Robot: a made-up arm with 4 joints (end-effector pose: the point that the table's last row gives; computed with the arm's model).
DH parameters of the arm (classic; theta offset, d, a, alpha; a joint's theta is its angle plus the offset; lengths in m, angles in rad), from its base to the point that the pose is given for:
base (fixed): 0 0.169 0 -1.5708
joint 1: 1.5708 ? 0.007 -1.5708
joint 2: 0 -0.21 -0.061 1.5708
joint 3: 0 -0.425 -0.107 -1.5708
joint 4: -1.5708 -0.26 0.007 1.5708
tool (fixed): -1.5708 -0.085 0 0
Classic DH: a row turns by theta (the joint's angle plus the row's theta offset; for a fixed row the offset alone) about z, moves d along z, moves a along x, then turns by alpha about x.
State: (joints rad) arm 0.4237 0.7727 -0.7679 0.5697
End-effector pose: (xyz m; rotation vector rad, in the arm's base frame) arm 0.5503 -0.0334 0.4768 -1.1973 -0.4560 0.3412
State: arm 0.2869 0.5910 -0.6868 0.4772
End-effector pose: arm 0.5055 -0.1271 0.4930 -0.9935 -0.4567 0.1843
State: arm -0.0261 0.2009 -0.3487 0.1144
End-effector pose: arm 0.4404 -0.2702 0.4258 -0.3125 -0.3757 0.0111
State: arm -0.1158 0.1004 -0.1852 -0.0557
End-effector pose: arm 0.4393 -0.2831 0.3860 -0.0454 -0.3004 0.0119
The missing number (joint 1, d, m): 0.115
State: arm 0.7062 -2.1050 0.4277 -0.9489
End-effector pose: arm 0.1551 0.2850 -0.3776 -2.9638 -0.5629 0.7092
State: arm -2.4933 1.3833 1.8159 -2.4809
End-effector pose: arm -0.4489 -0.1859 0.1063 -2.3727 1.7366 -0.2057
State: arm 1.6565 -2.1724 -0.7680 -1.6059
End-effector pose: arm -0.4972 0.0390 -0.1052 1.5606 -1.3761 -2.1666
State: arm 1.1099 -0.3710 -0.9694 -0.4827
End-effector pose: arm 0.2629 -0.3455 -0.0670 0.6658 0.0594 -0.3501
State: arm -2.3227 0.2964 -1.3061 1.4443
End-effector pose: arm -0.4686 -0.2733 -0.0066 -0.1646 1.8183 1.8605
